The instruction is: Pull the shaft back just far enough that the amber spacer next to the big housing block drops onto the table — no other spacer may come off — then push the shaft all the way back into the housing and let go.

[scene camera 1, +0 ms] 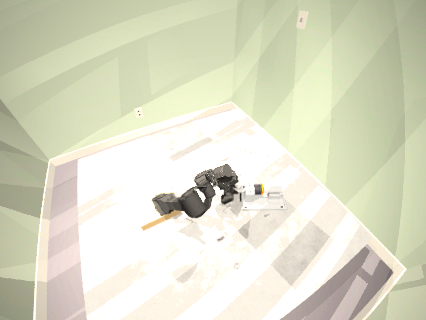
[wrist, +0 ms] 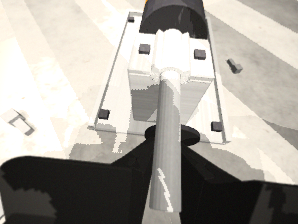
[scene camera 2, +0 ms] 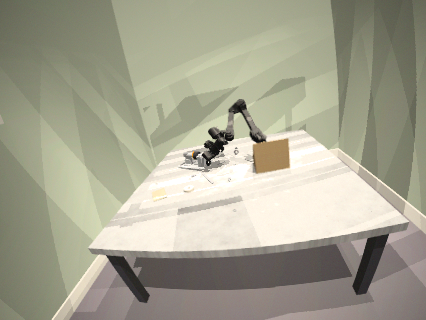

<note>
In view: my gripper (wrist: pixel 162 144), a grey shaft (wrist: pixel 165 193) and a housing block (scene camera 1: pixel 272 199).
The housing block also shows in the wrist view (wrist: pixel 127 102). Scene camera 2 does not show the grey shaft, which is hidden by the housing block.
</note>
